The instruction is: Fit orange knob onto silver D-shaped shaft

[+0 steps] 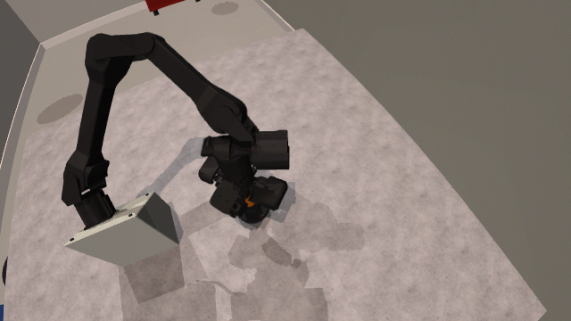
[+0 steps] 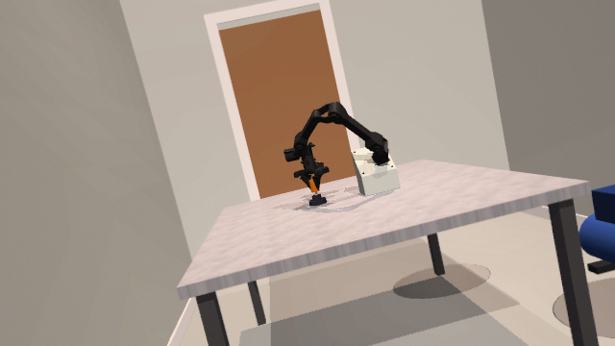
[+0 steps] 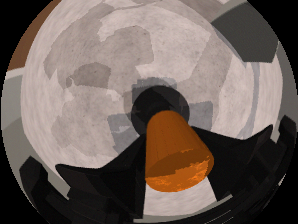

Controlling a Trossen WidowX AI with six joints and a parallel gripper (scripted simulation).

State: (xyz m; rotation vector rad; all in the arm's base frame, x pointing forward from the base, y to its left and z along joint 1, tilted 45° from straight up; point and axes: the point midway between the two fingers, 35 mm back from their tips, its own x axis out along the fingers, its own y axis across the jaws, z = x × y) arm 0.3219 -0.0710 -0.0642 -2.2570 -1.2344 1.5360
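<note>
Right now my gripper tip is 3 cm below the orange knob. Also, from my gripper tip: black round pedestal: 4 cm below.
</note>
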